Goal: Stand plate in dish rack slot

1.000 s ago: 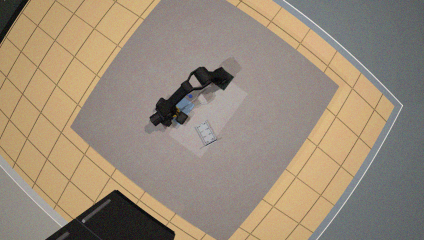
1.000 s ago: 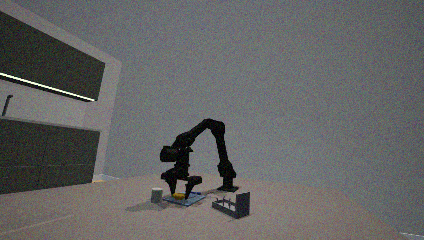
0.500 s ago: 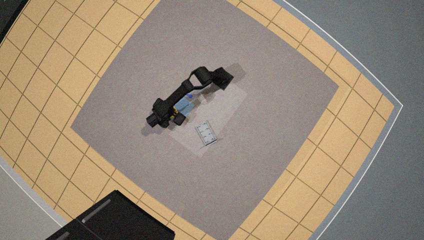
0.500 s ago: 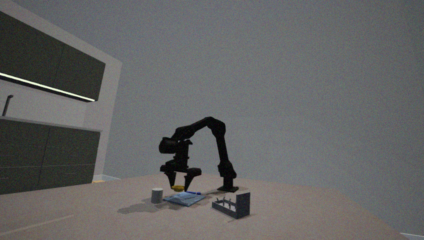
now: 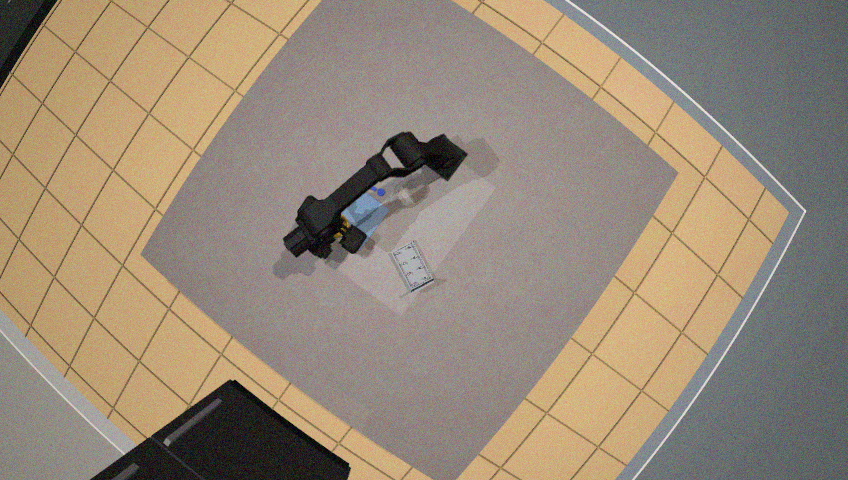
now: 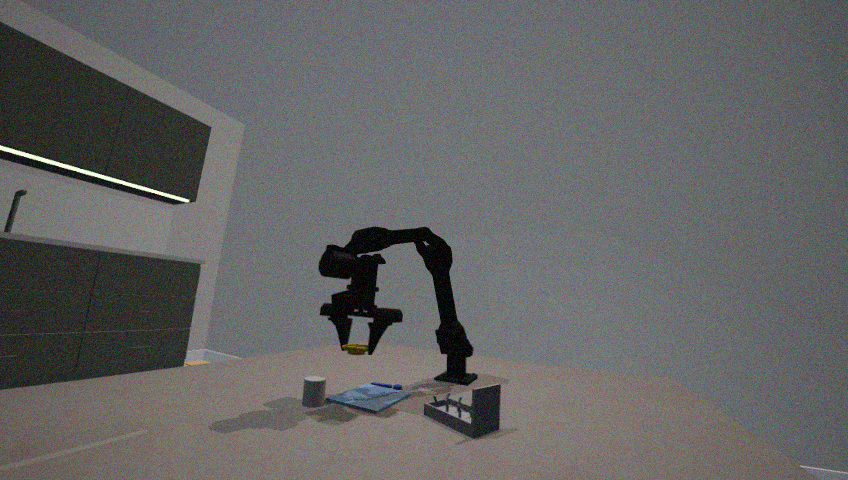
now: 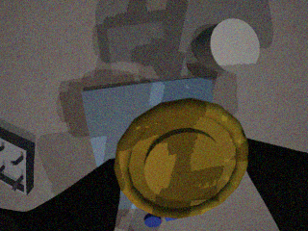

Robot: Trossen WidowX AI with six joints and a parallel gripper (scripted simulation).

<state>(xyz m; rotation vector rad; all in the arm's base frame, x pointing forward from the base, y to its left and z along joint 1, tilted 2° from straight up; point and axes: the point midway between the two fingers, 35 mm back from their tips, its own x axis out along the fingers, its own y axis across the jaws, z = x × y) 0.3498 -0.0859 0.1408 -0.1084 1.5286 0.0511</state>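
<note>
Right now the grey dish rack is 5 cm behind my gripper tip, 23 cm to the left of it and 8 cm below it. Round my gripper tip: yellow plate 1 cm above; then light blue mat 5 cm behind, 1 cm to the left, 10 cm below.
</note>
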